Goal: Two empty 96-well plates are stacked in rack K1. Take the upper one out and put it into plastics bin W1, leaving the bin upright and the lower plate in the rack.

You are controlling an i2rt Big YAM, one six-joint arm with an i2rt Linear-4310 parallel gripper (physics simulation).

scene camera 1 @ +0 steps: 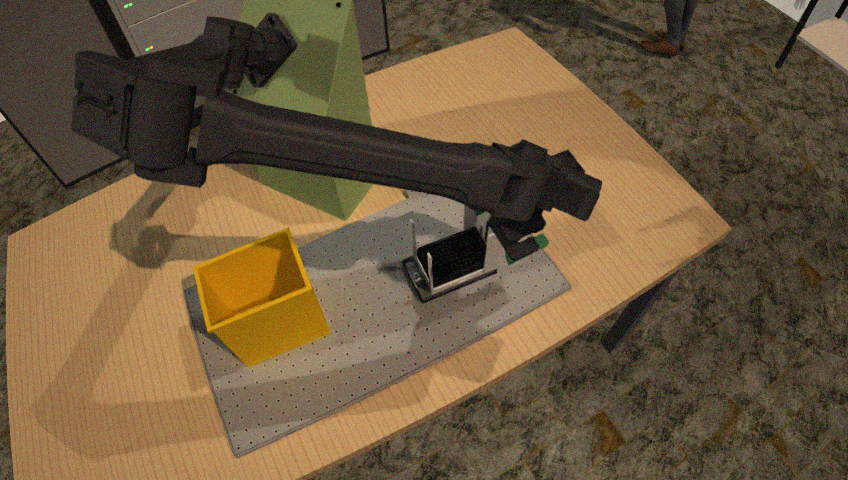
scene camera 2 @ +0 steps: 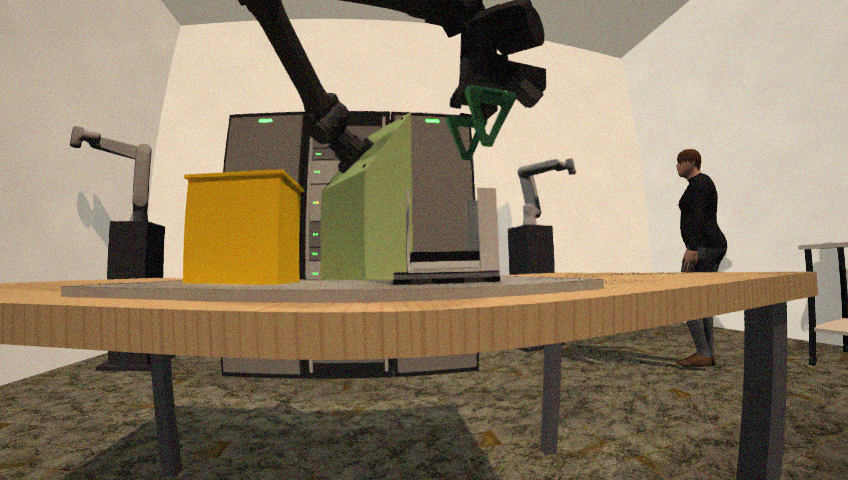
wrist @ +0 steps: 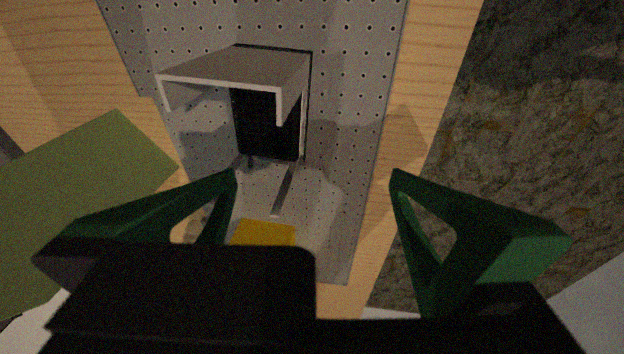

In view: the gripper (scene camera 2: pixel 475 153), a yellow bin W1 (scene camera 2: pixel 243 227) and a black 96-well plate (scene camera 1: pixel 457 255).
The yellow bin W1 also shows in scene camera 1 (scene camera 1: pixel 258 299) and in the wrist view (wrist: pixel 249 232). The black 96-well plate also shows in the wrist view (wrist: pixel 254 112). The gripper also shows in scene camera 1 (scene camera 1: pixel 495 237) and in the wrist view (wrist: pixel 312 177).
